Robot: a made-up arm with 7 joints.
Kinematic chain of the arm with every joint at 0, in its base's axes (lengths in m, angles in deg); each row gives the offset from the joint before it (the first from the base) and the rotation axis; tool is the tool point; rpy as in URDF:
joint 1: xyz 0 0 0.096 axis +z
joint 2: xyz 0 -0.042 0.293 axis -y
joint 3: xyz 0 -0.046 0.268 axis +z
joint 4: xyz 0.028 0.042 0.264 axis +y
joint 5: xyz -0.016 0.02 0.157 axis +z
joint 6: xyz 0 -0.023 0.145 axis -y
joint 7: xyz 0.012 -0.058 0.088 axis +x
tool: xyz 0 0 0 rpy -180 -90 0
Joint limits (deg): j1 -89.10..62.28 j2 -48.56..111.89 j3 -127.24..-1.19 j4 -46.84..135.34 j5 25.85..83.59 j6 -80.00..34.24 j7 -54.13..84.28
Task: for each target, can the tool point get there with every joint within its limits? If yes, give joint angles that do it. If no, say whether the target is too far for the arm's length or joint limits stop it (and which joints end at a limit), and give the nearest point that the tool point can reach.
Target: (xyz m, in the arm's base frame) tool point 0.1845 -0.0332 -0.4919
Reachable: no: joint limits stop it (at a limit: joint 1, joint 2, joint 3, joint 5, joint 6) | nearest point 0.2096 -0.3945 0.0195 | short by 0.627 m
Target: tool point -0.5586 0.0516 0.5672
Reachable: yes | joints -59.69 73.98 -84.83 104.57 51.12 -24.11 -34.50
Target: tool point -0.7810 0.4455 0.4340
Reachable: yes | joints -35.57 94.69 -29.79 -2.74 44.15 -48.22 -26.82
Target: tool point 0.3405 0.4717 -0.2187
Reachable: no: joint limits stop it (at a limit: joint 1, joint 2, joint 4, joint 5, joint 6) | nearest point 0.0976 0.6610 -0.0649 | short by 0.344 m
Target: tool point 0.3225 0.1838 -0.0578
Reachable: no: joint limits stop it (at a limit: joint 2, joint 5) | nearest point 0.3460 0.1972 0.3207 | short by 0.379 m
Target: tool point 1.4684 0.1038 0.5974
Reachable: no: too far | nearest point 0.8231 0.0582 0.6737 | short by 0.651 m
